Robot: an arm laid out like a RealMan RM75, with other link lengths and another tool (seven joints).
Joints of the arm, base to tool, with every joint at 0 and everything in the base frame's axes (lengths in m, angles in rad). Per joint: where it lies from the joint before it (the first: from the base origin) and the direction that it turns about. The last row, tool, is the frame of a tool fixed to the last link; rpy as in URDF.
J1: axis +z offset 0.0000 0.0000 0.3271
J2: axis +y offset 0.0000 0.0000 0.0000
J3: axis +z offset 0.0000 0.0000 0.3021
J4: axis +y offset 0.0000 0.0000 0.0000
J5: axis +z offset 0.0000 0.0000 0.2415
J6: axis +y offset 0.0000 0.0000 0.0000
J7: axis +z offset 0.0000 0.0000 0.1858
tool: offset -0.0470 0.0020 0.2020 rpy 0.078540 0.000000 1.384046
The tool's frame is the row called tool.
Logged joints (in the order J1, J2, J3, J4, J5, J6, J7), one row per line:
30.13 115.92 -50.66 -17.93 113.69 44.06 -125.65
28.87 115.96 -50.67 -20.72 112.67 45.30 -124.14
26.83 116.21 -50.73 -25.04 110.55 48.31 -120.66
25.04 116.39 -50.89 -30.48 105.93 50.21 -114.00
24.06 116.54 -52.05 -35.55 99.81 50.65 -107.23
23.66 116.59 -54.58 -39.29 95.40 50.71 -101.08
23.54 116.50 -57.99 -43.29 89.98 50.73 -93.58
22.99 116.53 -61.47 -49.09 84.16 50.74 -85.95
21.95 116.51 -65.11 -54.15 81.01 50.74 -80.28
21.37 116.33 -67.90 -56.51 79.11 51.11 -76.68
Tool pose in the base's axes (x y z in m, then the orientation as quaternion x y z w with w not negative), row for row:
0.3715 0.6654 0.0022 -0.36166 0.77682 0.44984 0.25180
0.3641 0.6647 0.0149 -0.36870 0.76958 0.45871 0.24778
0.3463 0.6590 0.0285 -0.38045 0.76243 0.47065 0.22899
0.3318 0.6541 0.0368 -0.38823 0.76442 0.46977 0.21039
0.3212 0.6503 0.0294 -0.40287 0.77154 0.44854 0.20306
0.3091 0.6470 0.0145 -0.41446 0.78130 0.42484 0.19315
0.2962 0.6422 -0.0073 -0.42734 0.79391 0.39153 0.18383
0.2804 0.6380 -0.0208 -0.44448 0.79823 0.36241 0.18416
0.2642 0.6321 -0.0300 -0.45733 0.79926 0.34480 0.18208
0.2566 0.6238 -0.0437 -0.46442 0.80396 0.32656 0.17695
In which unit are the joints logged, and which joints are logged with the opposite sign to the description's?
The joints are logged in degrees. Opposite sign: none.
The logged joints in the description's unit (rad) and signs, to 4 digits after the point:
0.5259 2.0232 -0.8842 -0.3129 1.9843 0.7690 -2.1930
0.5039 2.0239 -0.8844 -0.3616 1.9665 0.7906 -2.1667
0.4683 2.0282 -0.8854 -0.4370 1.9295 0.8432 -2.1059
0.4370 2.0314 -0.8882 -0.5320 1.8488 0.8763 -1.9897
0.4199 2.0340 -0.9084 -0.6205 1.7420 0.8840 -1.8715
0.4129 2.0349 -0.9526 -0.6857 1.6650 0.8851 -1.7642
0.4109 2.0333 -1.0121 -0.7556 1.5704 0.8854 -1.6333
0.4013 2.0338 -1.0729 -0.8568 1.4689 0.8856 -1.5001
0.3831 2.0335 -1.1364 -0.9451 1.4139 0.8856 -1.4012
0.3730 2.0303 -1.1851 -0.9863 1.3807 0.8920 -1.3383

